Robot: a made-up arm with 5 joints.
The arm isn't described. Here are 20 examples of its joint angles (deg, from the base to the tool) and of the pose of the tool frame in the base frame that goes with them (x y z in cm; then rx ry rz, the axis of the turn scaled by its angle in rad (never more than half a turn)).
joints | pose
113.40 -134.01 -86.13 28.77 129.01 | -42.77 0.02 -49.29 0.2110 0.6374 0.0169
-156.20 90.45 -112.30 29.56 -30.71 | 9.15 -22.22 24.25 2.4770 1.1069 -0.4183
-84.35 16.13 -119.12 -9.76 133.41 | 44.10 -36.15 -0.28 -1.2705 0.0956 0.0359
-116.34 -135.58 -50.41 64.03 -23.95 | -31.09 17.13 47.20 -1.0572 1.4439 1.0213
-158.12 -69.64 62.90 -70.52 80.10 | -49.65 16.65 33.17 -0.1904 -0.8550 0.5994
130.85 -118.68 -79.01 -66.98 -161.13 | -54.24 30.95 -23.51 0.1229 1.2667 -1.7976
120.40 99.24 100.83 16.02 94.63 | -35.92 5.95 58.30 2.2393 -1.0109 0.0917
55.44 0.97 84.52 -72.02 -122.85 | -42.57 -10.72 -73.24 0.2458 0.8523 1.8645
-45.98 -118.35 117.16 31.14 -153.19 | 2.39 -18.14 49.44 -1.4247 -0.1514 -1.0064
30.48 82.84 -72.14 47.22 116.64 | -55.60 -4.25 11.88 1.0080 2.6270 0.1031
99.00 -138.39 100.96 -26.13 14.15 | -14.75 -17.99 -16.94 1.0001 1.3024 -0.8316
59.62 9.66 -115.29 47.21 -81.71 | -66.17 -1.02 -24.59 -1.0365 -1.3177 0.8737
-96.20 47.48 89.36 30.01 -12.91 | 52.09 -14.61 13.04 -0.4418 0.8512 -1.5971
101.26 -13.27 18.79 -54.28 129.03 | -56.58 35.54 -22.93 0.3108 -1.9640 1.1296
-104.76 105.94 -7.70 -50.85 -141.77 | 26.73 -0.09 -17.63 1.0774 0.0850 -2.4255
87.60 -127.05 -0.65 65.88 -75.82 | -3.16 6.35 -35.47 -2.2564 0.4441 -1.4667
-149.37 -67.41 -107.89 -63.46 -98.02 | -8.76 32.57 71.42 0.4482 -1.8370 1.7056
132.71 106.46 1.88 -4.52 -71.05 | -17.08 12.61 43.30 -2.2485 0.3487 -1.8116
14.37 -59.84 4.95 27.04 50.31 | 28.25 3.18 -53.35 -0.1692 0.1410 -0.7729
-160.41 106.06 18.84 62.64 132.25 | 39.18 -7.94 13.12 0.8537 -1.0640 -0.3768
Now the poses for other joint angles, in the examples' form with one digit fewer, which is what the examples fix.
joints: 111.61 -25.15 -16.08 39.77 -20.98
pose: -71.0 31.0 -2.6 -1.045 1.562 0.975
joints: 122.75 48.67 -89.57 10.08 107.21
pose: -39.2 -3.7 53.4 -1.222 -2.062 -0.871
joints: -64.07 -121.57 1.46 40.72 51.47
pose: 15.8 17.3 51.3 0.670 -2.383 -0.147
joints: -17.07 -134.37 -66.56 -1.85 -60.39
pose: 28.9 3.4 9.8 1.750 0.381 1.997
